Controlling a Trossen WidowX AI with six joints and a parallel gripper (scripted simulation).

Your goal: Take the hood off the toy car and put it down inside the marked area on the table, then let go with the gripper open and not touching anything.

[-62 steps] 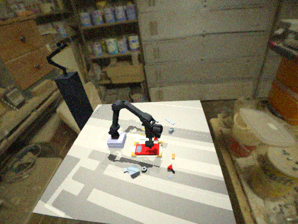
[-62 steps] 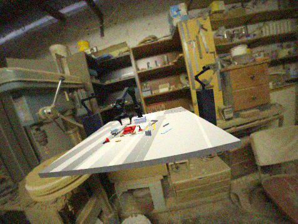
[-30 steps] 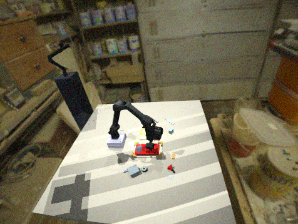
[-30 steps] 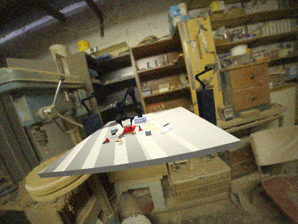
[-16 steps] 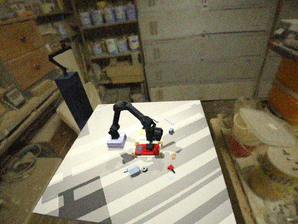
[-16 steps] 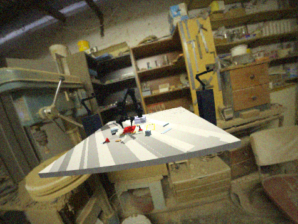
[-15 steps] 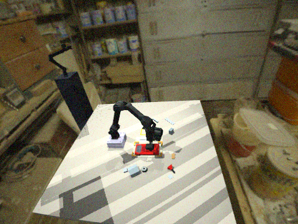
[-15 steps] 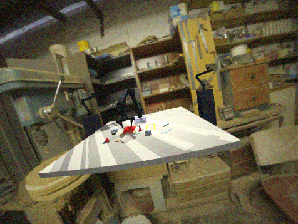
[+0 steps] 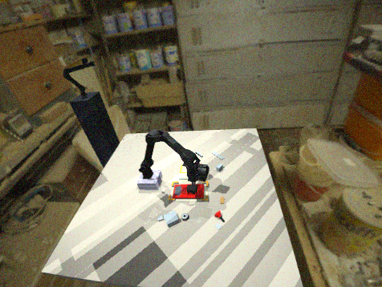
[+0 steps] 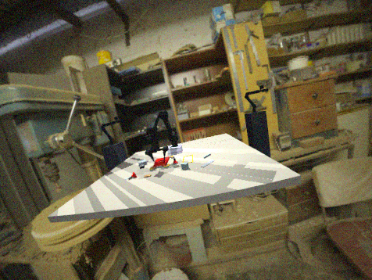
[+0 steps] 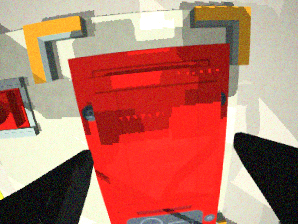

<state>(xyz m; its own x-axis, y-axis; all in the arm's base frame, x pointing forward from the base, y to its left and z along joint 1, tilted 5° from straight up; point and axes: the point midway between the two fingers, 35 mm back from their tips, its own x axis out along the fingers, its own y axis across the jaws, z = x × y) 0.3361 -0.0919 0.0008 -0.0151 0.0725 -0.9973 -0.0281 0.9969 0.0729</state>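
The red hood lies 10 mm below my gripper tip. Round my gripper tip: small wheel 40 mm behind, 180 mm to the right, 40 mm below.
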